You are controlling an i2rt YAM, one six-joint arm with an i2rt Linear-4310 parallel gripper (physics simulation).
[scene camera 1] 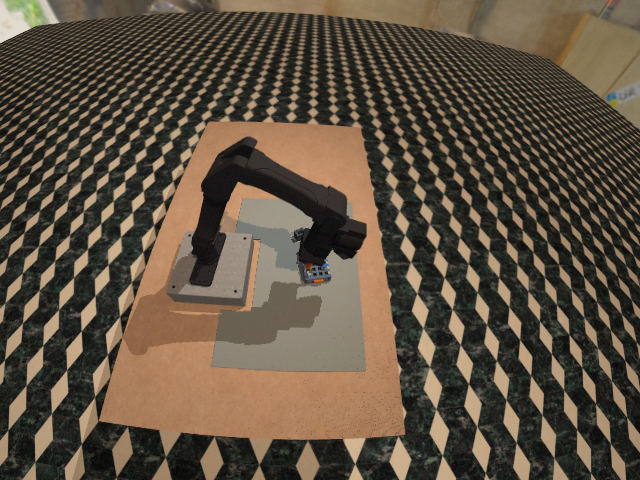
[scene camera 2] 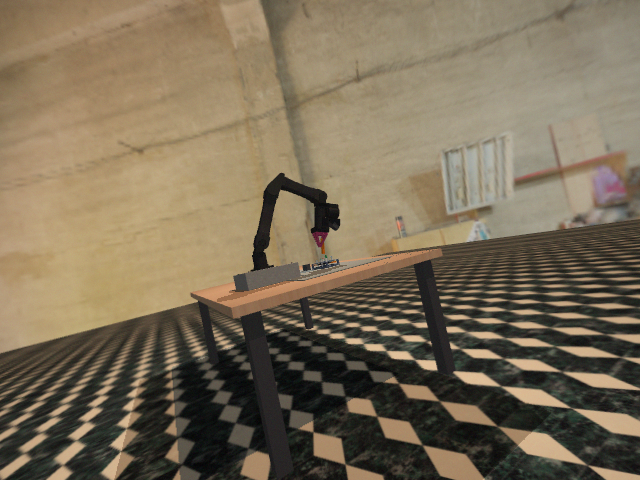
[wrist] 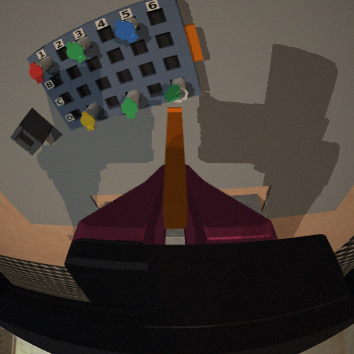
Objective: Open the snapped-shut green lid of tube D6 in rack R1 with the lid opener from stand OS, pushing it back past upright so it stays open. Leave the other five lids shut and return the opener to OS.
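Places are measured from the arm's base along level axes (x ahead, y left, z up), in centimetres.
Pixels of known places: gripper, fingertip midpoint: (scene camera 1: 304, 262) (scene camera 2: 319, 247) (wrist: 174, 173); arm's base, link origin: (scene camera 1: 208, 258) (scene camera 2: 261, 269).
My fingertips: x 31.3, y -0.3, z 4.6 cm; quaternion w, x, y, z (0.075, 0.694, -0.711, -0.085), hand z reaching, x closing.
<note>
For each thing: its top centre in the pictures, then the offset to it from my fingertips. "pt": a spot on its surface instead. Level surfaces: height alone.
- blue rack R1, top centre: (wrist: 100, 88) (scene camera 1: 316, 257) (scene camera 2: 323, 255) dx +3.4, dy +4.8, dz -4.5 cm
- Tube D6's green lid, top centre: (wrist: 171, 96) dx +2.3, dy +0.2, dz -4.8 cm
- orange lid opener, top centre: (wrist: 173, 225) dx +1.7, dy +0.0, dz +4.2 cm
- opener's tip, surface spot: (wrist: 174, 110) pt dx +1.9, dy +0.0, dz -3.6 cm
- orange tab, surface spot: (wrist: 194, 42) pt dx +5.0, dy -1.5, dz -8.6 cm
- mat, surface height: dz -10.9 cm
The blue rack R1 (wrist: 178, 49) (scene camera 1: 305, 275) lies on the grey mat below my wrist. Tube D6's green lid (wrist: 172, 93) sits at the rack's near right corner, and a pale ring of the tube mouth shows at its right edge. My gripper (wrist: 174, 173) (scene camera 1: 313, 263) (scene camera 2: 320, 240) is shut on the orange lid opener (wrist: 174, 158). The opener's tip (wrist: 174, 110) hangs just short of the D6 lid, apart from it. The other lids are red (wrist: 36, 71), green (wrist: 75, 52), blue (wrist: 125, 31), yellow (wrist: 87, 120) and green (wrist: 129, 107). The dark stand OS (wrist: 33, 130) (scene camera 1: 300, 234) stands left of the rack with nothing in it.
An orange tab (wrist: 194, 42) sticks out on the rack's right side. The arm's grey base block (scene camera 1: 237, 267) sits left of the mat (scene camera 1: 294, 333) on the wooden table (scene camera 1: 223, 405) (scene camera 2: 309, 288). The arm's shadow falls on the mat.
</note>
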